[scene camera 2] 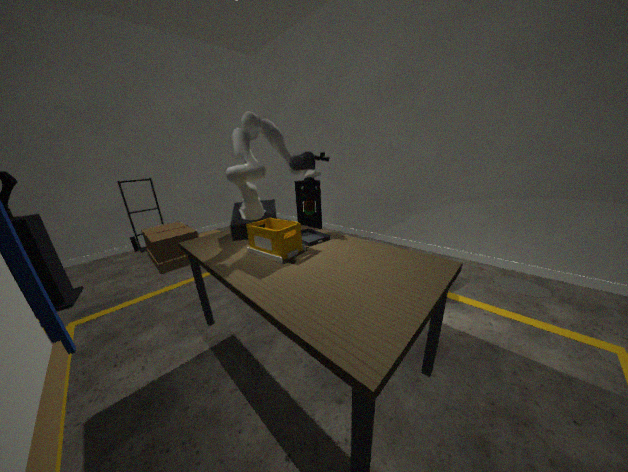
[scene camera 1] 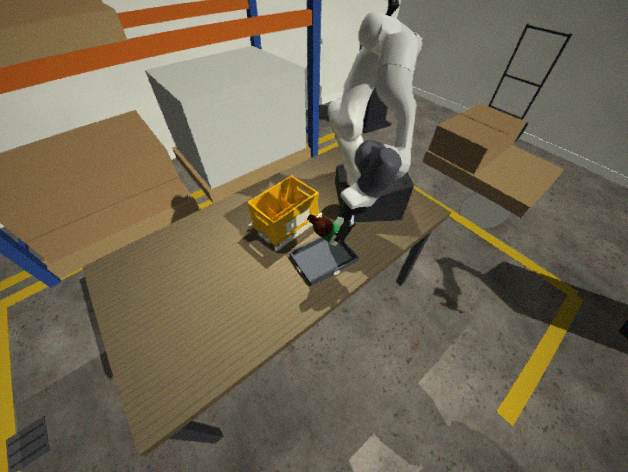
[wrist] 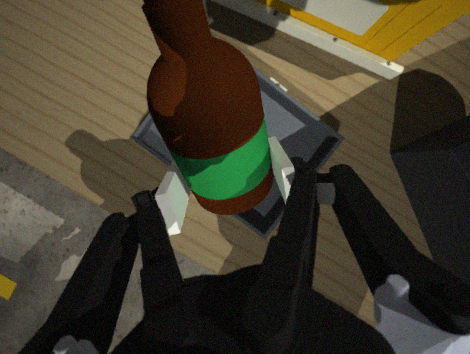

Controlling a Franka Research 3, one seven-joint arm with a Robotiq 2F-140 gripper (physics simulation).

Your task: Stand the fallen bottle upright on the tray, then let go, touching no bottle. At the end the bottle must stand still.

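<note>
A brown bottle with a green label is off the table. It is tilted, its neck pointing toward the yellow crate's side in the scene camera 1 view and its base toward the gripper. My gripper is shut on the bottle, with a pale pad on each side of its labelled lower part. The shallow grey tray lies on the table, below and partly behind the bottle in the wrist view. The exact height of the bottle above the tray is hard to tell.
A yellow crate stands on a pale base beside the tray. The robot's dark pedestal stands at the end of the wooden table. A shelf rack stands behind the table.
</note>
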